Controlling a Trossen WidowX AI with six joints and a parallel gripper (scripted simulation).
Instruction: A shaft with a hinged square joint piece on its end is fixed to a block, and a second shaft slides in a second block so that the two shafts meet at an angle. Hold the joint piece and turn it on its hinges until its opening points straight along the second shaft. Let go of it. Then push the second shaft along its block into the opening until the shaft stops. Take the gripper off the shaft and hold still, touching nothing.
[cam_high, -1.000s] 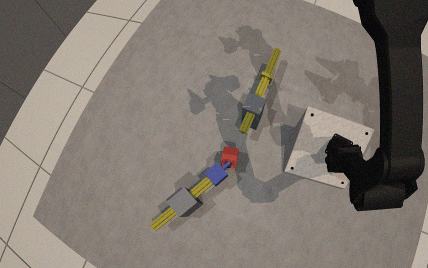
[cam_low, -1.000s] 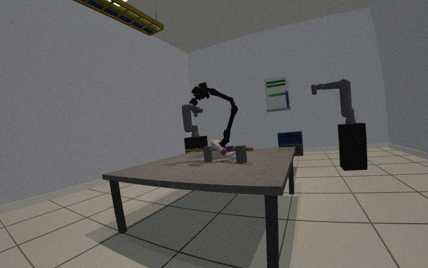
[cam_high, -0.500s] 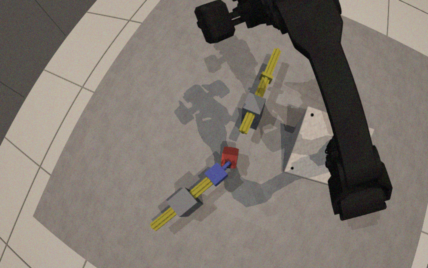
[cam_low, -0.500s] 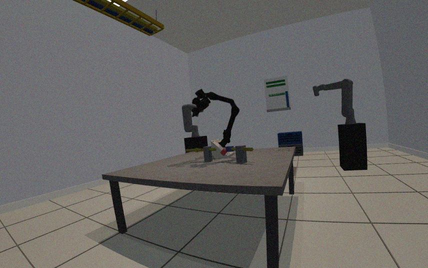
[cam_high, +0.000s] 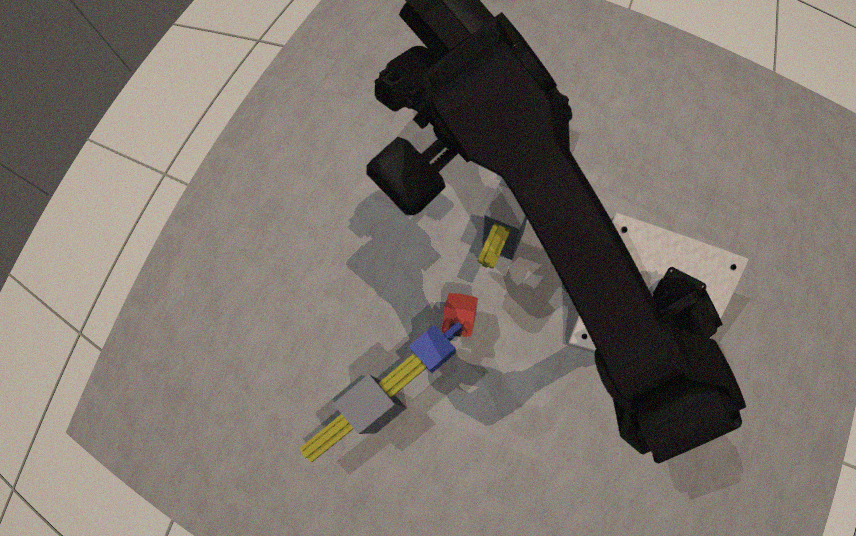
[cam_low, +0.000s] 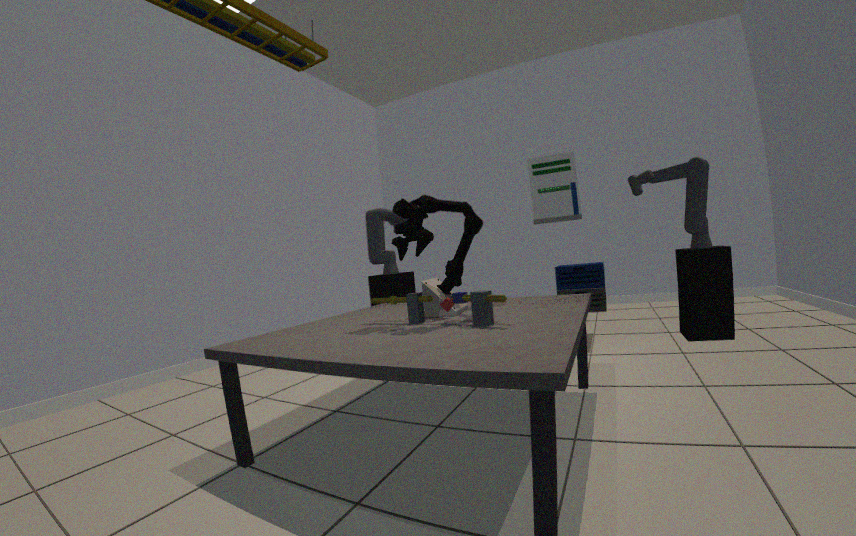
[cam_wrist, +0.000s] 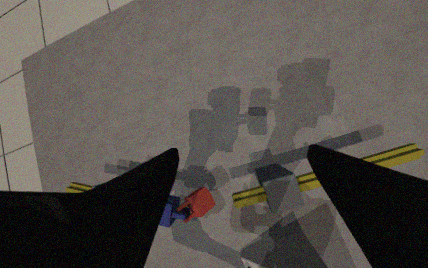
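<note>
My gripper tip is 8 cm past the dark red joint piece, 11 cm to the right of it and 19 cm above it.
</note>
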